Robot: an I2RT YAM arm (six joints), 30 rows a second.
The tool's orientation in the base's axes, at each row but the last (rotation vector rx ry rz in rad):
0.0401, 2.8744, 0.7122
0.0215, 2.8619, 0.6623
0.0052, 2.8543, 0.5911
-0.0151, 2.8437, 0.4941
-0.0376, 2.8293, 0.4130
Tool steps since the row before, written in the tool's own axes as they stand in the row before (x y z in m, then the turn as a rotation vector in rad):
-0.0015, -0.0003, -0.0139, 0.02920, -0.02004, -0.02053
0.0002, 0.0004, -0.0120, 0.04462, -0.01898, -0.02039
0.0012, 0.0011, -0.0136, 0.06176, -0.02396, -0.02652
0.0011, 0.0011, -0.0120, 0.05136, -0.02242, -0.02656
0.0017, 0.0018, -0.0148, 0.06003, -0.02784, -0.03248
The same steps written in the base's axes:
-0.0010, -0.0068, 0.0122, -0.03208, -0.02517, 0.00363
-0.0026, -0.0048, 0.0107, -0.04718, -0.02324, 0.00098
-0.0042, -0.0043, 0.0123, -0.06503, -0.02937, 0.00073
-0.0041, -0.0029, 0.0110, -0.05506, -0.02828, 0.00389
-0.0058, -0.0024, 0.0136, -0.06463, -0.03503, 0.00542

